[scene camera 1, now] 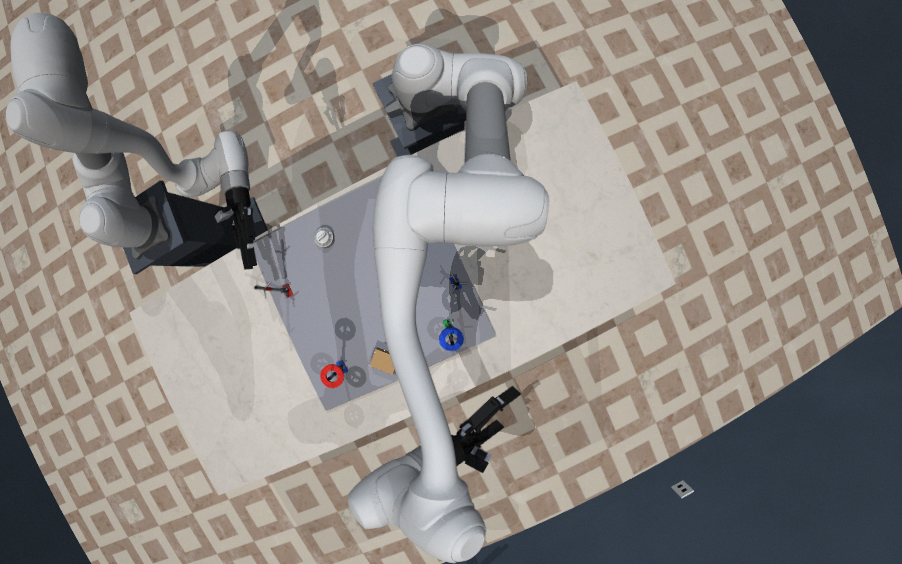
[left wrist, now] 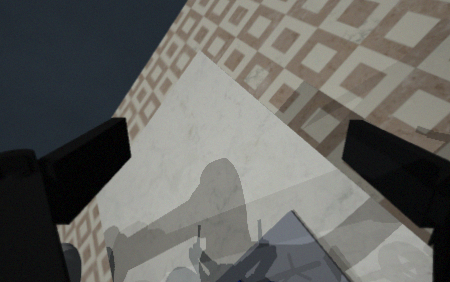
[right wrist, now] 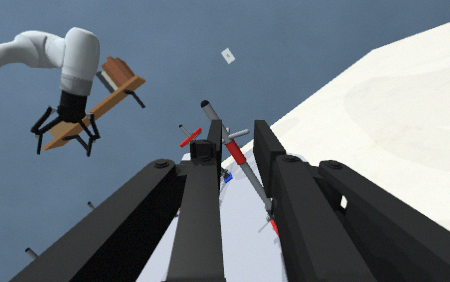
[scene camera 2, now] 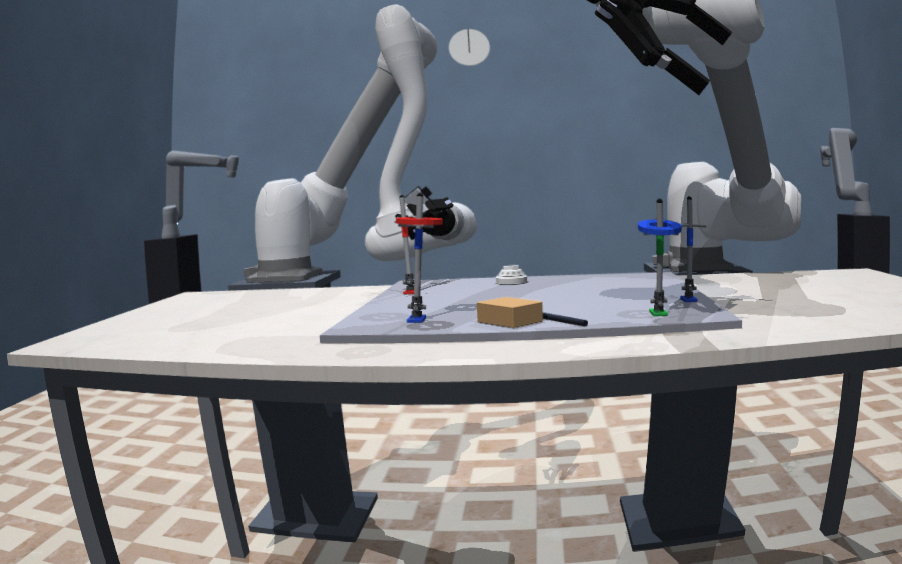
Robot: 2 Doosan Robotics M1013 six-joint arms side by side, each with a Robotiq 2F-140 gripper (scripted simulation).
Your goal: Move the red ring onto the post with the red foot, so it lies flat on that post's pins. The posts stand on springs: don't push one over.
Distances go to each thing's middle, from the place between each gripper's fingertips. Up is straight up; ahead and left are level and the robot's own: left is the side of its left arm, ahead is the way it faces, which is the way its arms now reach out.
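My right hand (scene camera 1: 250,267) is 13 cm above the wooden block (scene camera 2: 509,312), and it's also 46 cm short of the block and 25 cm to the right of it.
My left gripper (scene camera 2: 716,61) is 31 cm to the left of that wooden block and 17 cm past it, and it sits 36 cm above the block.
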